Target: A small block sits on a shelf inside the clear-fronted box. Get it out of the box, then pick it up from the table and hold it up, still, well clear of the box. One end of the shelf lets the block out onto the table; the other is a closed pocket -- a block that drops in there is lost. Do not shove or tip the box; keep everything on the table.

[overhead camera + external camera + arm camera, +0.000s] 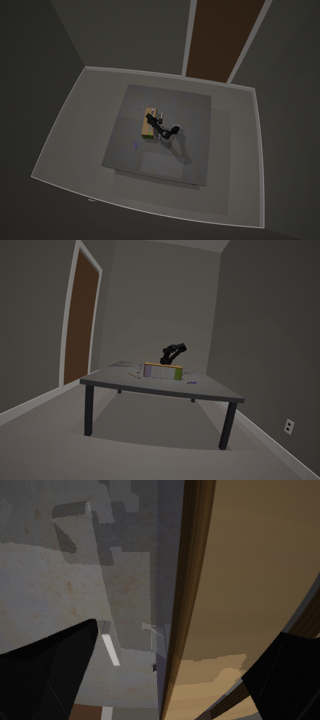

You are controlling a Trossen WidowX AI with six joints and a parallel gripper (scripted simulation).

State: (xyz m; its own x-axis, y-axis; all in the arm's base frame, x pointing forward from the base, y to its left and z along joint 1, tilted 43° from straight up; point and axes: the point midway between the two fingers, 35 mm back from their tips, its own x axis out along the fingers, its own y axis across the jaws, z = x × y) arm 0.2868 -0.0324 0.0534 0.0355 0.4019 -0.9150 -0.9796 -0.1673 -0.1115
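The box is 30 mm ahead of my gripper tip, 20 mm to the left of it and 20 mm below it. The rest, counted from my gripper tip: thin wooden stick 200 mm ahead, 250 mm to the right, 80 mm below; then purple block 60 mm ahead, 10 mm to the right.
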